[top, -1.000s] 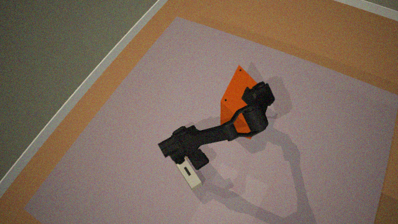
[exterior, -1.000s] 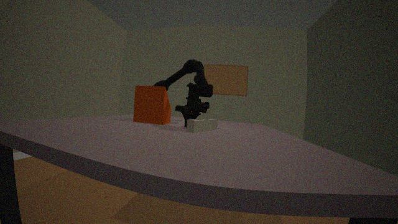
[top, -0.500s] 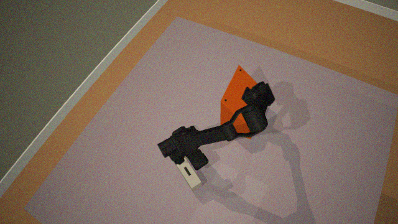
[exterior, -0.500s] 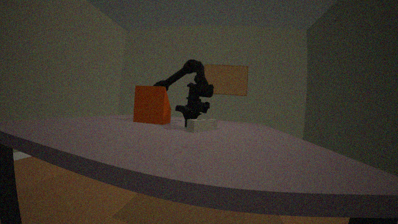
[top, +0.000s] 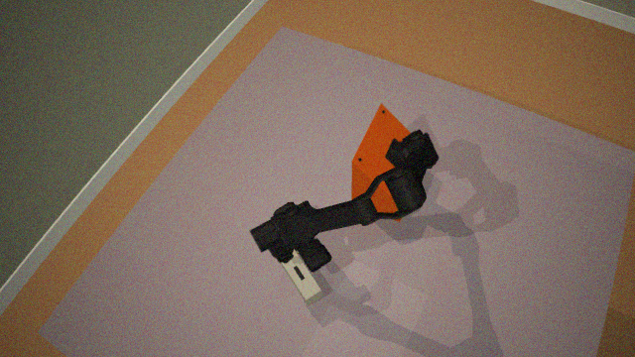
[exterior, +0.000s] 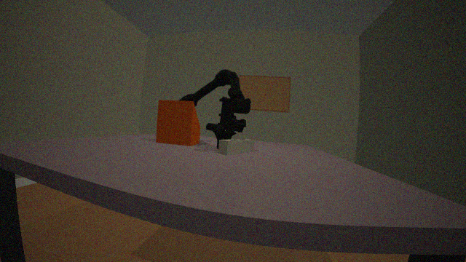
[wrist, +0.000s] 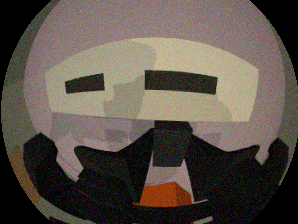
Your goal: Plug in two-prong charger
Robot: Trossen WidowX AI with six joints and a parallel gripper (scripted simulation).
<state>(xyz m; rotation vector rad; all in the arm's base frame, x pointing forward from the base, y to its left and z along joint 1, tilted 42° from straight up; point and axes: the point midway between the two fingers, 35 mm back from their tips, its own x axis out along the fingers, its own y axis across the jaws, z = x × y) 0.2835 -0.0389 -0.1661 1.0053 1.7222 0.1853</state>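
My gripper tip is 1 cm to the left of the dark two-prong charger, 1 cm below it and 1 cm short of it.
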